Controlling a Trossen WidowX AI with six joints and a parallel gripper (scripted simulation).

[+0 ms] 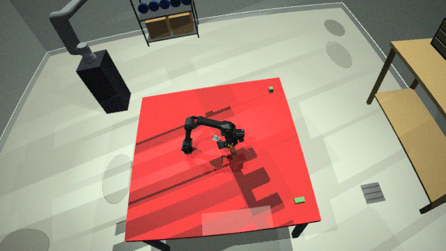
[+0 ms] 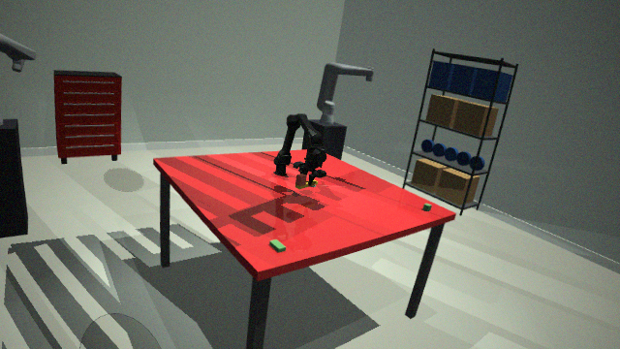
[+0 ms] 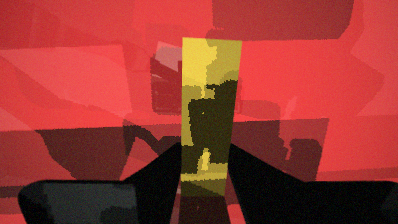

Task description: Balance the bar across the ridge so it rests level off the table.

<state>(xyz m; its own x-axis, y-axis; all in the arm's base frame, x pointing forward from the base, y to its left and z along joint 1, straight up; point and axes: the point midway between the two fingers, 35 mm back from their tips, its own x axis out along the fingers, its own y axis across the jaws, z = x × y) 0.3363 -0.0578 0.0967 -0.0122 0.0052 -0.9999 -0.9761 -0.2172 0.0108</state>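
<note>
Now: the teal ridge piece 11 cm behind my gripper tip, 13 cm to the left of it and 4 cm below it.
</note>
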